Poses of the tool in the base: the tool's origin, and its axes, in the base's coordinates. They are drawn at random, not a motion.
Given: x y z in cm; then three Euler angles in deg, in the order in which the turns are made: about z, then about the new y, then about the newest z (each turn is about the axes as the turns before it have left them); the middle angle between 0 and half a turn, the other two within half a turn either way.
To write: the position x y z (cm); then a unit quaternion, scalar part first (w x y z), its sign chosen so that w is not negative. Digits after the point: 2 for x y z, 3 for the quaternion.
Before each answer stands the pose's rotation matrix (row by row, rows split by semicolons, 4 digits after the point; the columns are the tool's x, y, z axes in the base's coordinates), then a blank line. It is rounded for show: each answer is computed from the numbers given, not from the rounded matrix.
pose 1, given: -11.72 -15.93 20.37 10.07 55.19 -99.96
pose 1, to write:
0.0750 0.5838 0.8084; -0.9870 -0.0720 0.1436; 0.1420 -0.8087 0.5709

-11.72 -15.93 20.37 0.627 -0.380 0.266 -0.626
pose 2, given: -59.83 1.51 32.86 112.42 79.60 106.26
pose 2, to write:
-0.8682 0.3249 -0.3751; -0.4129 -0.0534 0.9092; 0.2754 0.9442 0.1805

-59.83 1.51 32.86 0.254 0.034 -0.639 -0.725
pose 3, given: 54.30 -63.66 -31.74 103.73 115.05 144.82
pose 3, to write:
-0.6418 0.7361 -0.2150; 0.1994 0.4310 0.8801; 0.7405 0.5220 -0.4234

54.30 -63.66 -31.74 0.302 -0.296 -0.790 -0.444
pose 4, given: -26.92 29.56 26.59 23.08 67.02 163.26
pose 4, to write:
-0.4569 0.2720 0.8470; 0.1184 -0.9251 0.3609; 0.8816 0.2652 0.3904

-26.92 29.56 26.59 0.046 -0.519 -0.188 -0.833
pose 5, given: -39.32 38.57 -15.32 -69.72 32.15 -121.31
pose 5, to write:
-0.9539 -0.2367 0.1844; 0.1166 -0.8586 -0.4992; 0.2765 -0.4546 0.8467

-39.32 38.57 -15.32 0.092 0.120 -0.249 0.956
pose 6, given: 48.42 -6.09 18.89 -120.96 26.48 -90.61
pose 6, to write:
-0.8526 -0.4696 -0.2294; 0.5226 -0.7620 -0.3824; 0.0047 -0.4459 0.8951

48.42 -6.09 18.89 0.265 -0.060 -0.221 0.937
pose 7, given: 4.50 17.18 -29.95 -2.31 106.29 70.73
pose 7, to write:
-0.0544 0.2779 0.9591; 0.9469 0.3191 -0.0387; -0.3168 0.9061 -0.2805

4.50 17.18 -29.95 0.496 0.476 0.643 0.337
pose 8, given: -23.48 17.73 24.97 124.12 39.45 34.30
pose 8, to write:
-0.8243 -0.4398 -0.3564; 0.2120 -0.8236 0.5260; -0.5249 0.3581 0.7722

-23.48 17.73 24.97 0.176 -0.238 0.239 0.925
